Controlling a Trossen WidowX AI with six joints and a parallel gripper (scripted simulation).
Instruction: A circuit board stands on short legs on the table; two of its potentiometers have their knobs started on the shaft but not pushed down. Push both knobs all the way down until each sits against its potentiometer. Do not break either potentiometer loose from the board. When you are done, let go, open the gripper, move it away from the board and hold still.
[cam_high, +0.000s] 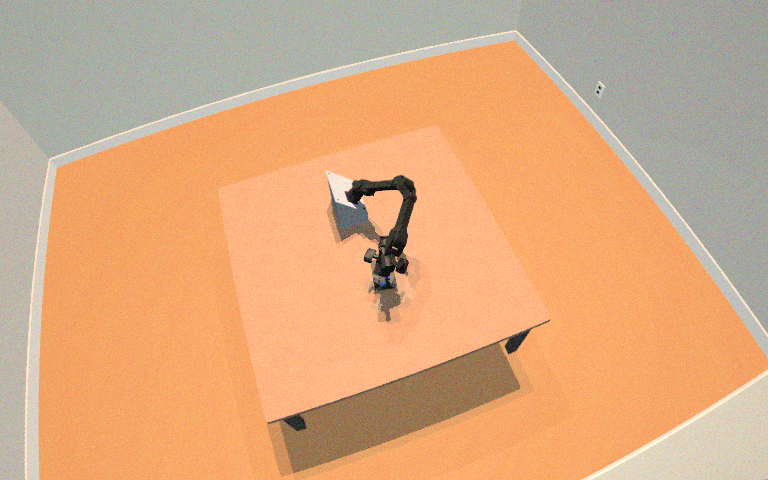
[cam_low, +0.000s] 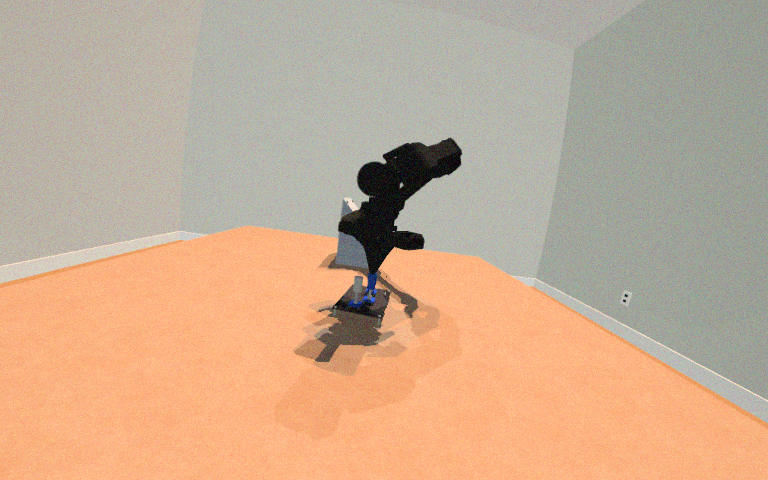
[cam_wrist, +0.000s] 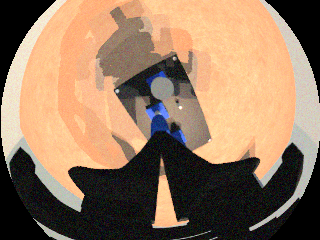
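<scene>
The blue knob is 2 cm below my gripper tip.
</scene>
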